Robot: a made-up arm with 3 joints. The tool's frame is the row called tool.
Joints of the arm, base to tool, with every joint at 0 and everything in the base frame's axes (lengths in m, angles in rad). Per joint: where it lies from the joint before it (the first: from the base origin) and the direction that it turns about. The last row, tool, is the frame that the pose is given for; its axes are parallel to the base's.
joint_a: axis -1 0 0 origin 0.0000 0.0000 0.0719
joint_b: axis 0 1 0 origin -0.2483 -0.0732 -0.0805
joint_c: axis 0 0 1 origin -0.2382 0.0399 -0.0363
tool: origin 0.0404 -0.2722 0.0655
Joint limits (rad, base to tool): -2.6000..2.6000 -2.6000..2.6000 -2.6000..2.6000
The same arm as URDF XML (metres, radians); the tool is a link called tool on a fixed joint. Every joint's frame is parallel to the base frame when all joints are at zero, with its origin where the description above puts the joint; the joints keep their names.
<robot name="arm">
<joint name="joint_a" type="revolute"><parent link="base_link"/><child link="link1"/><origin xyz="0.0000 0.0000 0.0719"/><axis xyz="-1 0 0"/><limit lower="-2.6000" upper="2.6000"/></joint>
<joint name="joint_b" type="revolute"><parent link="link1"/><child link="link2"/><origin xyz="-0.2483 -0.0732 -0.0805"/><axis xyz="0 1 0"/><limit lower="-2.6000" upper="2.6000"/></joint>
<joint name="joint_c" type="revolute"><parent link="link2"/><child link="link3"/><origin xyz="-0.2382 0.0399 -0.0363"/><axis xyz="0 0 1"/><limit lower="-2.6000" upper="2.6000"/></joint>
<joint name="tool_fixed" type="fixed"><parent link="link3"/><child link="tool"/><origin xyz="0.0404 -0.2722 0.0655"/></joint>
<link name="base_link"/>
<link name="link1"/>
<link name="link2"/>
<link name="link3"/>
<link name="tool"/>
</robot>

